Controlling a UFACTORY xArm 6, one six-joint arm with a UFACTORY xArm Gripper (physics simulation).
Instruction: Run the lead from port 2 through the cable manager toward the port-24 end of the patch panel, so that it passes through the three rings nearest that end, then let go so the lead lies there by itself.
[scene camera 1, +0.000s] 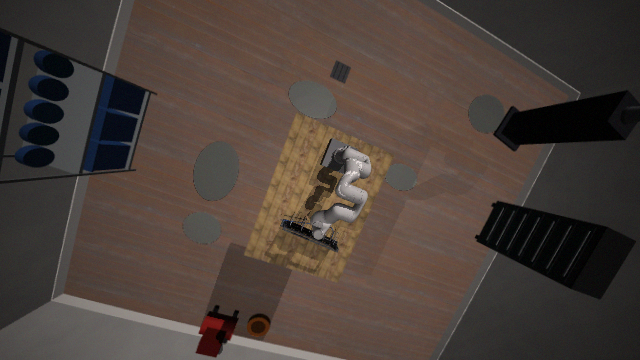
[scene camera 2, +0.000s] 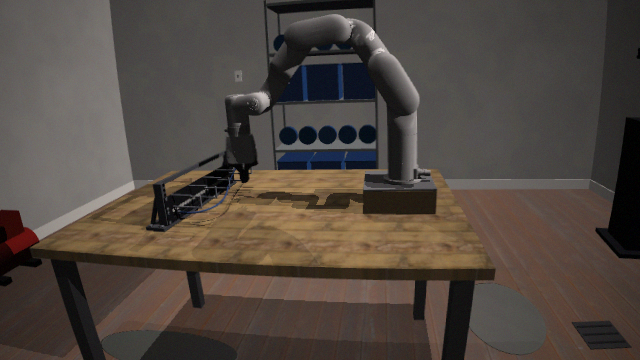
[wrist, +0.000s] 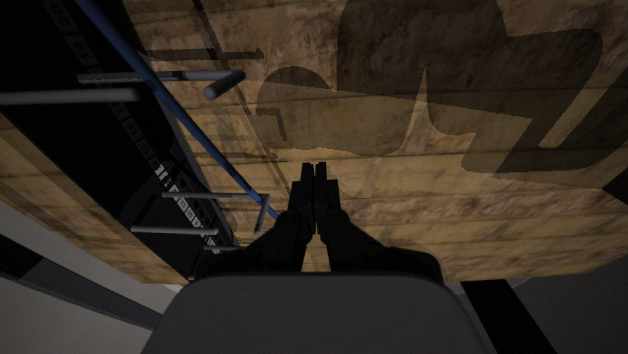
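Note:
The blue lead (scene camera 2: 223, 199) (wrist: 200, 136) runs along the front of the black patch panel (scene camera 1: 305, 230) (scene camera 2: 160, 206) and its wire rings. In the wrist view it crosses an upper ring (wrist: 200, 75) between the ring's two rods. Farther down it crosses another ring (wrist: 215, 195) close to the outer corner; I cannot tell if it lies inside there. It then goes out of sight behind my left finger. My gripper (scene camera 2: 244, 177) (wrist: 316, 177) is shut with its fingertips together, beside the rings, and the lead passes to their left. The port-24 end is not clear to me.
A wooden table (scene camera 1: 280, 180) (scene camera 2: 350, 245) carries the panel and the robot's base block (scene camera 2: 399, 199). A dark bar runs along the panel's top (scene camera 2: 192, 167). The rings' rods stick out toward the gripper. A shelf rack (scene camera 2: 321, 102) stands behind the table.

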